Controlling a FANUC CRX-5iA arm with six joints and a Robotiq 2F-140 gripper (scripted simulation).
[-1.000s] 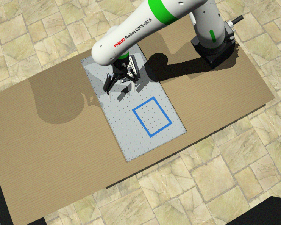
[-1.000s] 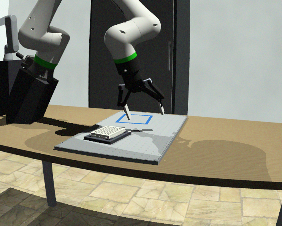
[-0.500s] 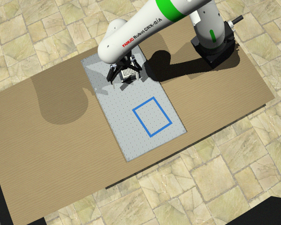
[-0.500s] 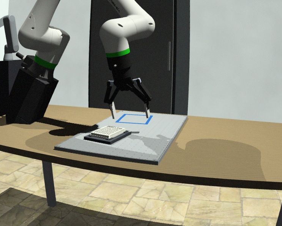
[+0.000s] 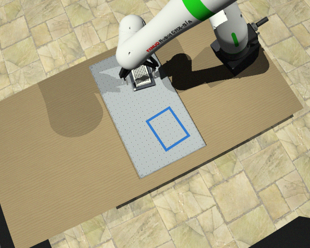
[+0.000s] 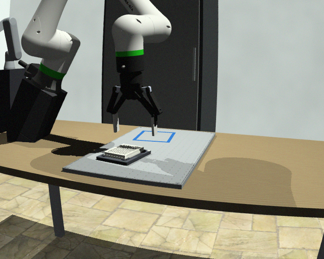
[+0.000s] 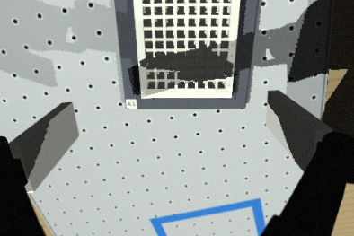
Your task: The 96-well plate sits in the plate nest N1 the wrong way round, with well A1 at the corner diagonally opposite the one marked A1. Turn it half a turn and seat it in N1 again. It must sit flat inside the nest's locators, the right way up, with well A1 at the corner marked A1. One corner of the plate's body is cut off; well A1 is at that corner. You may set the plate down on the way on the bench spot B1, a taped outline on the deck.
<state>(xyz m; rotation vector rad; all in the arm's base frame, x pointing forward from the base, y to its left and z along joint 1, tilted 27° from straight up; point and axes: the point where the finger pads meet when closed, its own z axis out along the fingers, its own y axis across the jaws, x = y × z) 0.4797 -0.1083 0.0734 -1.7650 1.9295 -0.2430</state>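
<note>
Right now my hand is 20 mm past the white 96-well plate, 50 mm to the left of it and 60 mm above it. From my hand the other things lie so: dark plate nest N1: 20 mm behind, 50 mm to the right, 80 mm below; then A1 label: 50 mm ahead, 20 mm to the left, 70 mm below.
</note>
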